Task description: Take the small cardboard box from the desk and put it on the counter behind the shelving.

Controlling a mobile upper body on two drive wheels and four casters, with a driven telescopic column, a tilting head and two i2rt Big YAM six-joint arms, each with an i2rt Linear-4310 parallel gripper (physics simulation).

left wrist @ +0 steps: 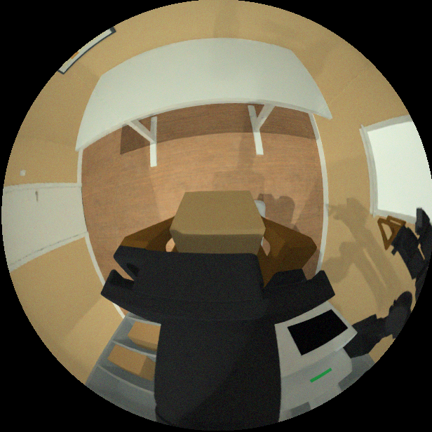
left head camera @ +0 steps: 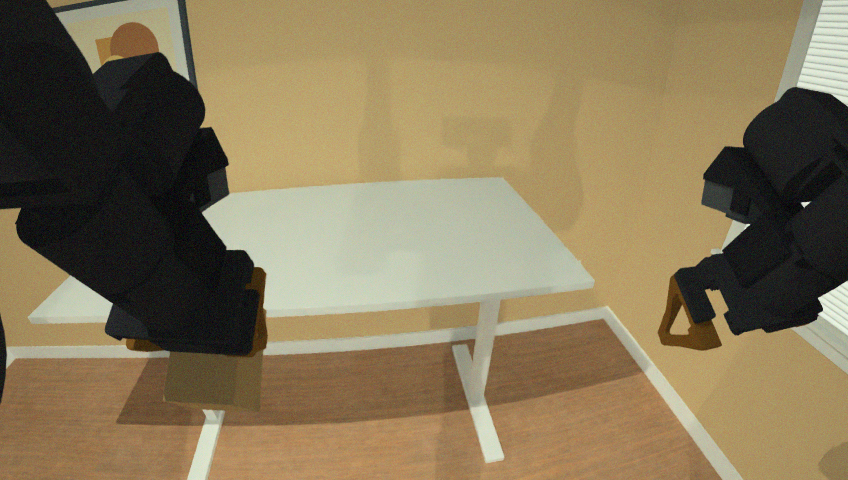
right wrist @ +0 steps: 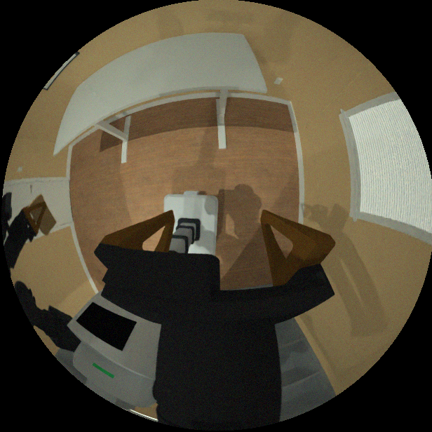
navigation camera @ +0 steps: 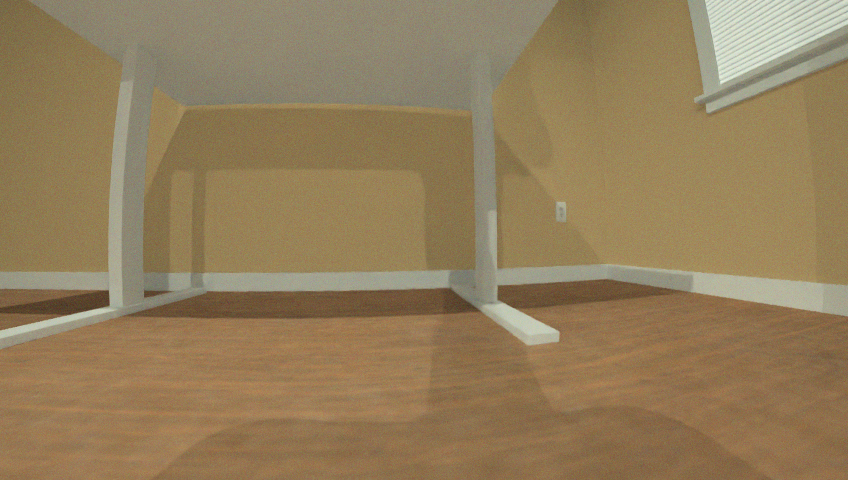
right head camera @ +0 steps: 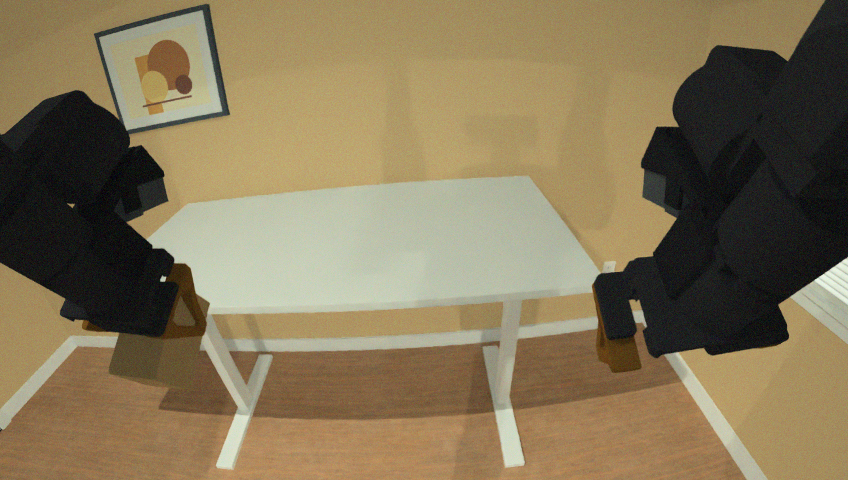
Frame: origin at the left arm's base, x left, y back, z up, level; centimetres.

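Seen in the pictures: left gripper, between the fingertips: [left head camera: 233, 340] [right head camera: 181, 327]; right gripper, between the fingertips: [left head camera: 697, 330] [right head camera: 649, 346].
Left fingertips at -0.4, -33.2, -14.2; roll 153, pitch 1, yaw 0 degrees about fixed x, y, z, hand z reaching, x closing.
A point is followed by its place in that frame, as x, y, z.
The small cardboard box [left head camera: 205, 379] {-1.1, -26.9, -12.1} [right head camera: 151, 359] {-2.6, -26.9, -12.1} [left wrist: 218, 212] [right wrist: 46, 215] is held off the desk, in front of its near edge in the head views. My left gripper [left head camera: 202, 350] [left wrist: 217, 214] is shut on the box, with a brown finger on each side of it. My right gripper [left wrist: 382, 218] [right wrist: 217, 214] is open, with its fingers wide apart and no object between them. The white desk [left head camera: 380, 237] {-8.1, -108.5, -45.9} [right head camera: 380, 243] {-4.8, -105.0, -45.9} [left wrist: 200, 70] [right wrist: 165, 65] stands against the far wall; its underside and legs show in the navigation camera view. The counter does not show clearly in any view.
Grey shelving [left wrist: 112, 345] with brown boxes [left wrist: 127, 359] stands at the lower left of the left wrist view. Desk legs [left head camera: 484, 356] {-46.7, -116.5, -106.7} [right head camera: 508, 356] {-46.9, -116.5, -105.4} [navigation camera: 484, 178] {-45.6, -116.4, -96.5} reach the wooden floor. A window [right wrist: 390, 165] [navigation camera: 773, 35] {-147.2, -92.6, -46.9} is at the right. A framed picture [right head camera: 224, 89] {64.0, -149.0, 0.6} hangs on the wall.
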